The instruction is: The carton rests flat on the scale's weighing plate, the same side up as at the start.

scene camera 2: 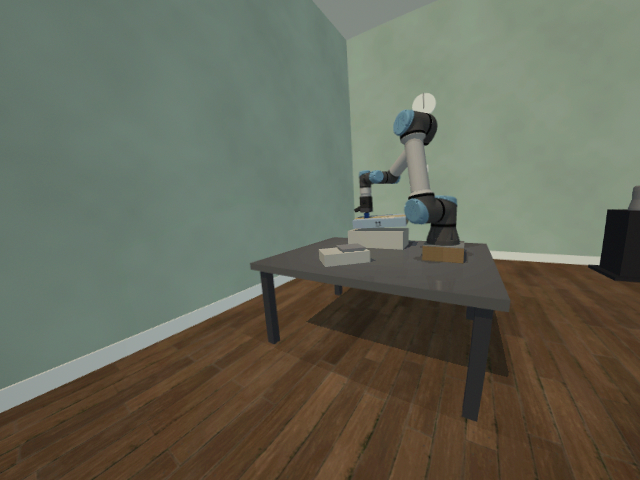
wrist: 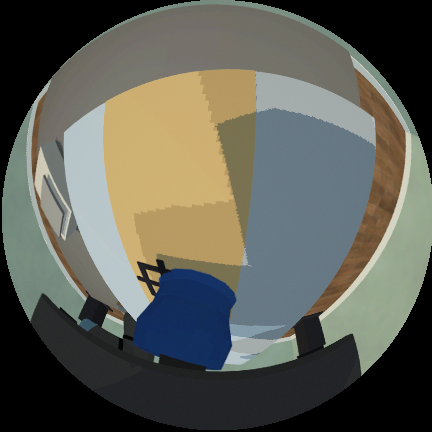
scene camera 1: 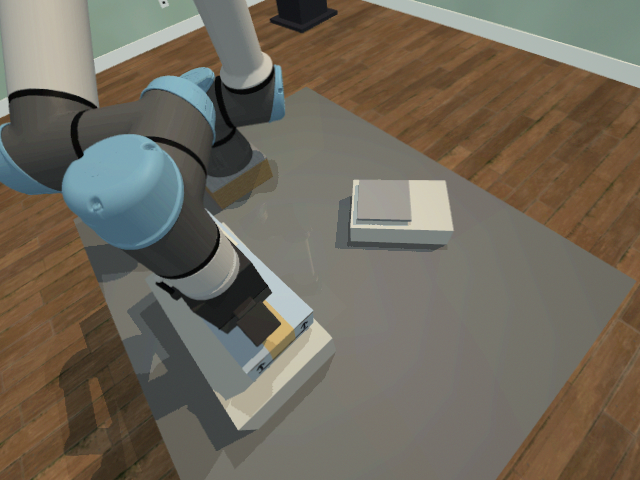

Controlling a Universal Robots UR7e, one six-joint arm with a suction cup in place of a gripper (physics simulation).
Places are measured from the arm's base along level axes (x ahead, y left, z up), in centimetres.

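Pixels of known places: hand, its tool point: (scene camera 2: 366, 219) (wrist: 193, 276); arm's base, origin of its link: (scene camera 2: 442, 242) (scene camera 1: 227, 158).
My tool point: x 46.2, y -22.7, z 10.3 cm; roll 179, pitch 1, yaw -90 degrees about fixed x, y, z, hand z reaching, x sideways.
Observation:
Ahead of a thing's pixels: the offset from my tool point to its top centre. Level surfaces: height alone.
The carton @(dz +2.9, dx -9.0, dy +0.0 cm) (scene camera 1: 289, 304) (scene camera 2: 392, 222) (wrist: 310, 200) is a flat, light blue box with tan tape along its top and black marks on its end. My suction cup (scene camera 2: 366, 214) (wrist: 197, 282) is blue and is shut on the carton's top face, near one end. The cup is hidden behind the wrist in scene camera 1. The carton hangs roughly level, with a thin gap over a cream block. The scale @(dz -10.5, dx -0.1, dy +41.9 cm) (scene camera 1: 431, 206) (scene camera 2: 330, 257) (wrist: 42, 160) is a low white body on the table. Its grey weighing plate @(dz -10.5, dx -3.0, dy +39.5 cm) (scene camera 1: 385, 201) (scene camera 2: 351, 248) (wrist: 52, 205) is bare.
The long cream block @(dz -7.1, dx -6.9, dy -2.3 cm) (scene camera 1: 268, 390) (scene camera 2: 377, 238) stands on the grey table @(dz -17.9 cm) (scene camera 1: 439, 335) (scene camera 2: 403, 273) under the carton. The arm's wooden base block (scene camera 1: 245, 184) (scene camera 2: 443, 253) stands on the table too. A black pedestal (scene camera 1: 302, 12) (scene camera 2: 620, 242) stands on the floor beyond.

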